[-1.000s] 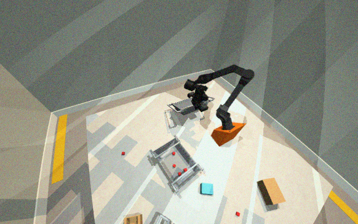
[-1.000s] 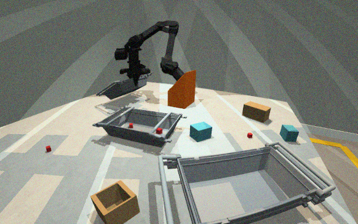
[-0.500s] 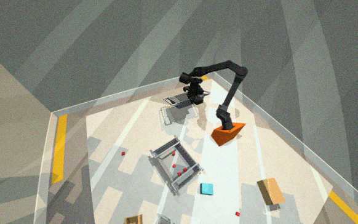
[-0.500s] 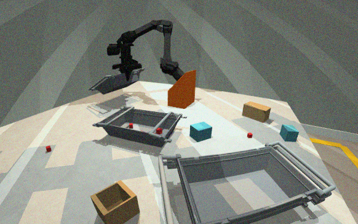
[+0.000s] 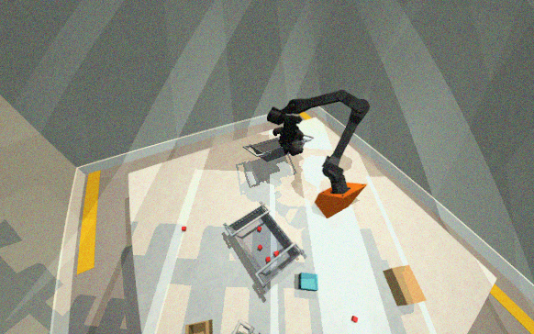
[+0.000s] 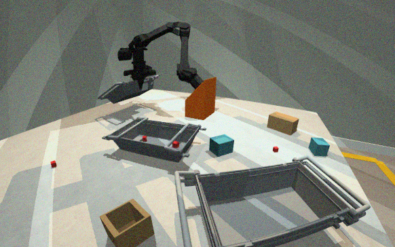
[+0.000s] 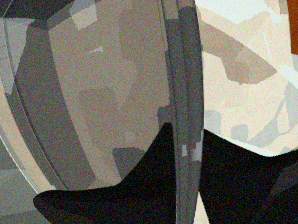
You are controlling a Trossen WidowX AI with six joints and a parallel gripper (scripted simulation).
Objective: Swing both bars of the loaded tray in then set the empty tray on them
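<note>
Now: the tray 1 cm behind my gripper tip and 7 cm to the right of it.
</note>
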